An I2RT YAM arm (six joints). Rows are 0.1 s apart.
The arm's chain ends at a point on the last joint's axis. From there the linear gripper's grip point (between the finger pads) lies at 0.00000 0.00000 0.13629 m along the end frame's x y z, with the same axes.
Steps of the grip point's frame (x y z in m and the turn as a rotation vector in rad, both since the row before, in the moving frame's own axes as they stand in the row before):
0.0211 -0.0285 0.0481 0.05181 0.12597 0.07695
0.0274 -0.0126 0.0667 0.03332 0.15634 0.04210
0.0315 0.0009 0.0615 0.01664 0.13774 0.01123
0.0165 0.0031 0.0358 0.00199 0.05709 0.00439
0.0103 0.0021 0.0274 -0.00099 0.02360 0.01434
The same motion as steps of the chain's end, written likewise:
0.0037 -0.0221 0.0494 0.05181 0.12597 0.07695
0.0061 -0.0085 0.0684 0.03332 0.15634 0.04210
0.0128 0.0031 0.0628 0.01664 0.13774 0.01123
0.0087 0.0034 0.0360 0.00199 0.05709 0.00439
0.0071 0.0019 0.0274 -0.00099 0.02360 0.01434

